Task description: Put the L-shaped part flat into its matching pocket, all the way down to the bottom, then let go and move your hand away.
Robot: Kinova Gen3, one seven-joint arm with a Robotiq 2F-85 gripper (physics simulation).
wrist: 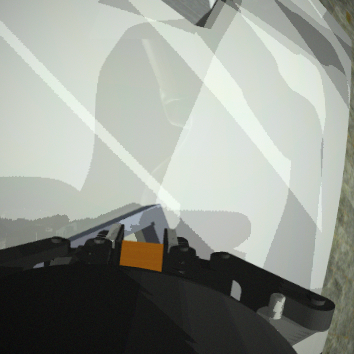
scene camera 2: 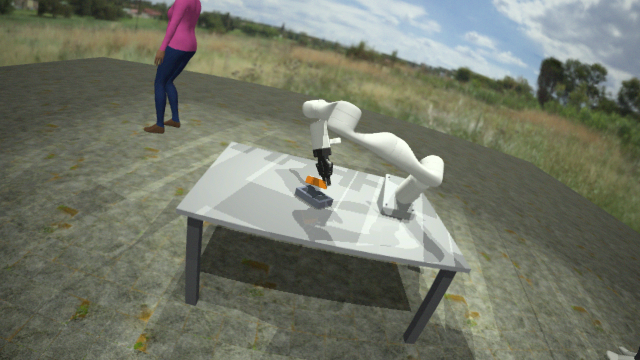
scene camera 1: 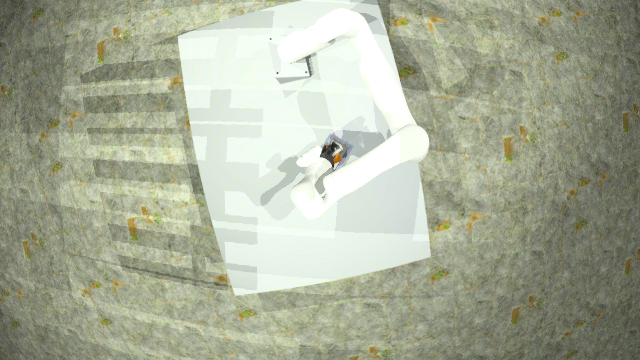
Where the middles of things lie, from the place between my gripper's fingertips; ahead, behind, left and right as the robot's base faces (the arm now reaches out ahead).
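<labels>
The grey pocket block (wrist: pixel 146 224) is 60 mm below my hand, 40 mm ahead of it and 10 mm to the left of it. As for the orange L-shaped part (wrist: pixel 148 255), my gripper is 50 mm short of it and 20 mm to the left of it.
</labels>
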